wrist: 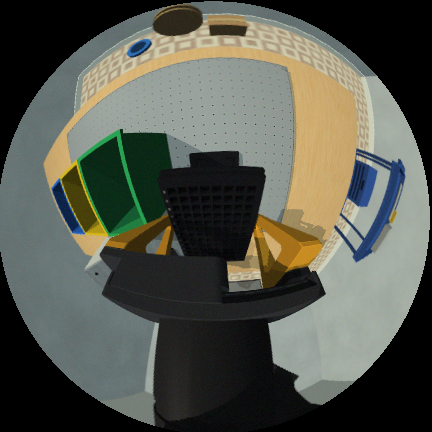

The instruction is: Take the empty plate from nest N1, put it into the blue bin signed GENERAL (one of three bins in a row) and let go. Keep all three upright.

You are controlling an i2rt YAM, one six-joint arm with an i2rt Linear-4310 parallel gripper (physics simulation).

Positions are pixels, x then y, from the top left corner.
Labels:
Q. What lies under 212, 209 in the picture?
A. A black plate.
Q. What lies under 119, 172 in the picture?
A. A green bin.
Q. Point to a yellow bin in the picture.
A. At 71, 180

